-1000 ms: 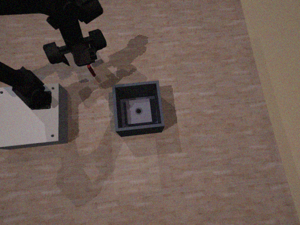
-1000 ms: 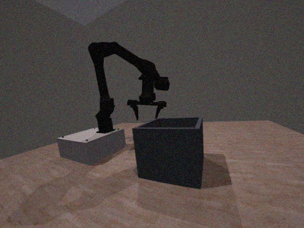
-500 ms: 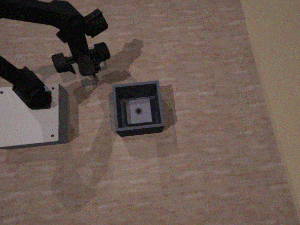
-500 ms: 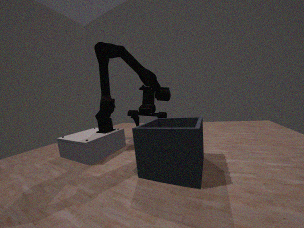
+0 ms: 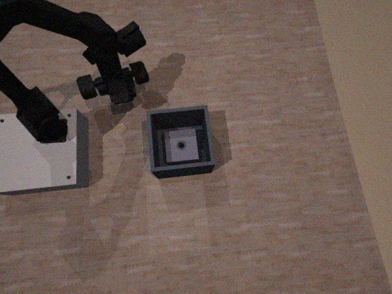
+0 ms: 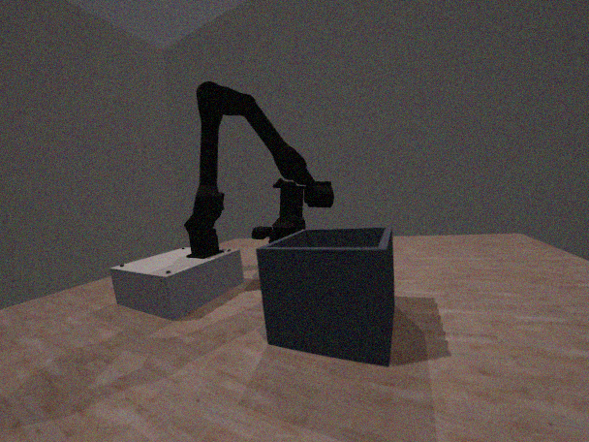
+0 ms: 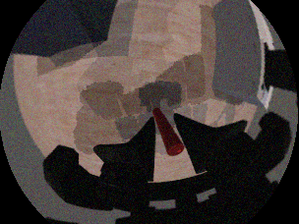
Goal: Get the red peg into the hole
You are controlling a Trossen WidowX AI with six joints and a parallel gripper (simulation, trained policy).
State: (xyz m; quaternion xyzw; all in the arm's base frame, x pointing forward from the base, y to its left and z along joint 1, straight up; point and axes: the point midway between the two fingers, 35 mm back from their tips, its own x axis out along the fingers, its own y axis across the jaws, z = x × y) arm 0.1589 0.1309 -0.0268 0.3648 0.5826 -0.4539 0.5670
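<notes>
My gripper tip is 10 mm short of the red peg and 20 mm below it. The rest, counted from my gripper tip: light plate: 180 mm ahead, 180 mm to the right, 20 mm above.
</notes>
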